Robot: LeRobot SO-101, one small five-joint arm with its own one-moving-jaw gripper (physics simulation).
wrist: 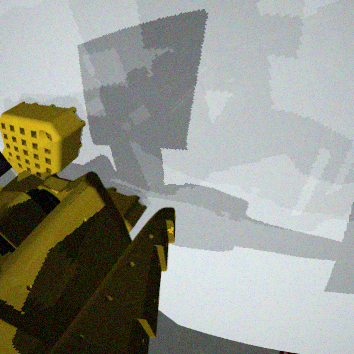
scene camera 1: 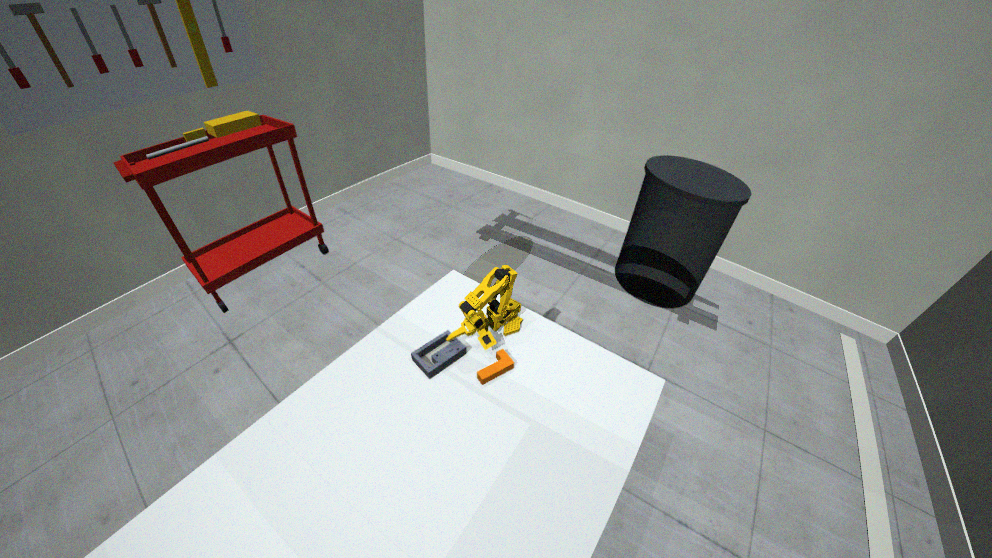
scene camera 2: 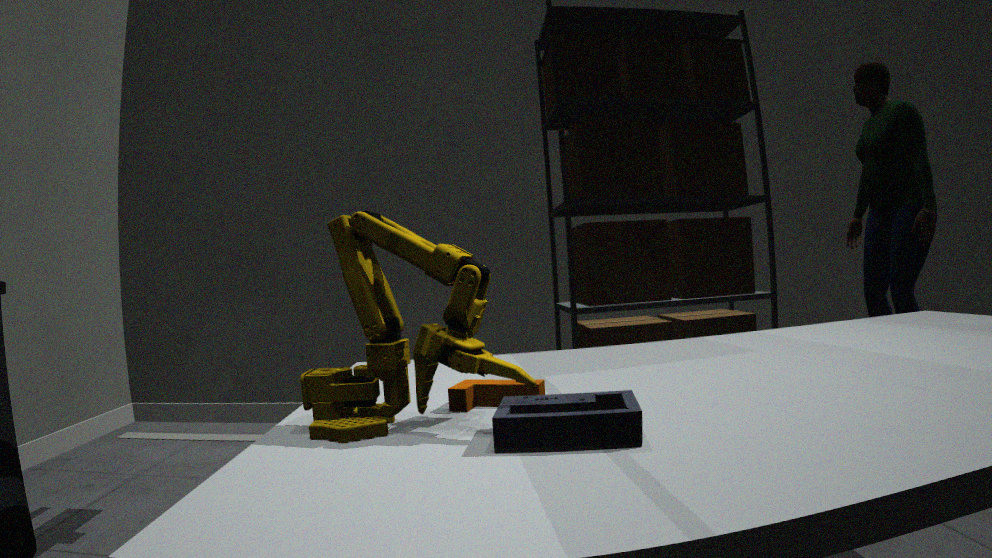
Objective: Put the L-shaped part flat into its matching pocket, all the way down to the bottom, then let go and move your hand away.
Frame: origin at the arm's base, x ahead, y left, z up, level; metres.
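Seen in the pictures: hand at its tool point: (wrist: 174,220) (scene camera 2: 423,410); arm's base at its link origin: (wrist: 88,169) (scene camera 1: 501,327) (scene camera 2: 369,428).
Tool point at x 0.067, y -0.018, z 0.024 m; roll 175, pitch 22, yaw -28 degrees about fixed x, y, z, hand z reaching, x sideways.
Observation:
Pixels of each thing's middle, then the offset from my tool point to it. Level surfaces: height alone.
- orange L-shaped part at the middle of its body: (scene camera 2: 497,395) (scene camera 1: 492,366) 0.086 m ahead, 0.091 m left, 0.009 m down
- dark grey pocket block at the middle of its body: (scene camera 2: 568,420) (scene camera 1: 439,353) 0.150 m ahead, 0.062 m right, 0.006 m down
- white table at its surface level: 0.024 m down
The orange L-shaped part (scene camera 1: 493,370) (scene camera 2: 493,394) lies flat on the white table, apart from the dark grey pocket block (scene camera 1: 430,372) (scene camera 2: 567,431). The block's L-shaped pocket faces up, and no part shows in it. My gripper (scene camera 1: 470,342) (scene camera 2: 481,396) is fully open and empty. In scene camera 1 one jaw tip overlaps the block's near-robot edge, and the other jaw is between the block and the orange part. In the wrist view one notched jaw shows over the table; the orange part and the block's pocket do not show there.
The robot's yellow perforated base piece (scene camera 2: 348,428) (wrist: 30,145) sits at the table's edge. The white table (scene camera 1: 346,430) (scene camera 2: 797,402) bears everything. Beyond it stand a red trolley (scene camera 1: 221,154), a black bin (scene camera 1: 683,222), a shelf rack (scene camera 2: 548,173) with boxes and a person (scene camera 2: 894,152).

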